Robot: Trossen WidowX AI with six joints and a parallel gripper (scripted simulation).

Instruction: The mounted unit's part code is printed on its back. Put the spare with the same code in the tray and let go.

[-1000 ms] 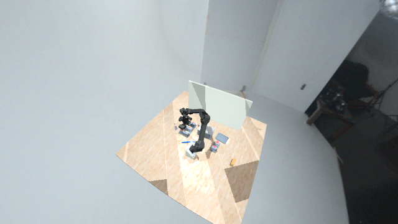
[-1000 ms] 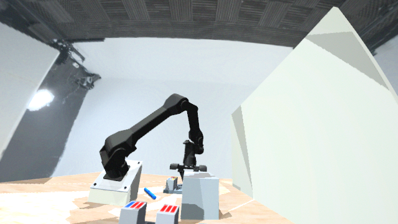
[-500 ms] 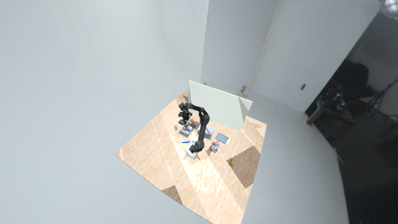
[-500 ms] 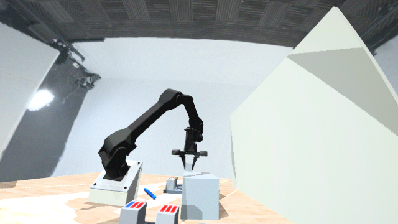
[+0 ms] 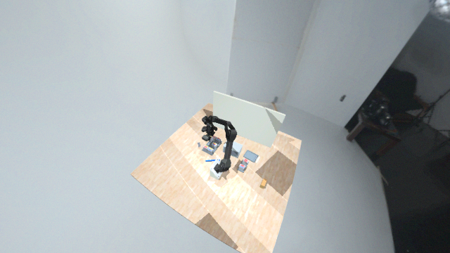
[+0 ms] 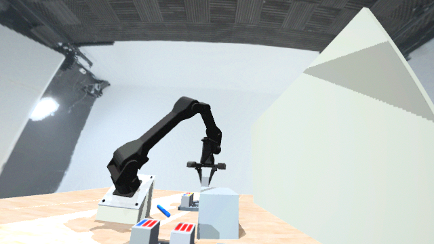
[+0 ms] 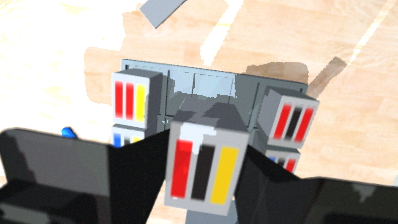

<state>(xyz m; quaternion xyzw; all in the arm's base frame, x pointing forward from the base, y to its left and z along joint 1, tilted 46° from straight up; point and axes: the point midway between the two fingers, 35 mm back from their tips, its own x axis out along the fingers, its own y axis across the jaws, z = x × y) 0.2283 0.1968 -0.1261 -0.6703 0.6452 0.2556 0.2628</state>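
Right now the tray is 10 cm ahead of my gripper tip, 41 cm to the right of it and 9 cm below it. Round my gripper tip: tall panel: 30 cm ahead, 21 cm to the right, 13 cm above; blue pen: 14 cm behind, 12 cm to the right, 9 cm below; mounted unit: 5 cm ahead, 22 cm to the right, 4 cm below.
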